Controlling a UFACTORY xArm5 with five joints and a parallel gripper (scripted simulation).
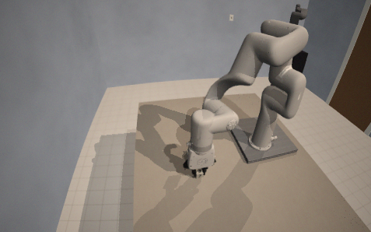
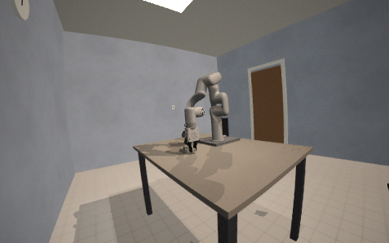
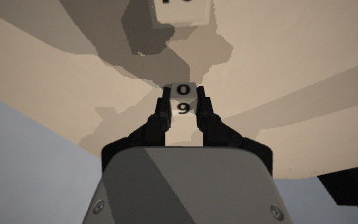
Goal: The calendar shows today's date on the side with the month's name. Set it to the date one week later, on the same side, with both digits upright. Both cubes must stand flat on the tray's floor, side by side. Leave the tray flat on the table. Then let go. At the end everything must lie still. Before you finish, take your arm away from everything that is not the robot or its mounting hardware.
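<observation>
The calendar tray lies 110 mm to the right of my hand and 30 mm below it.
</observation>
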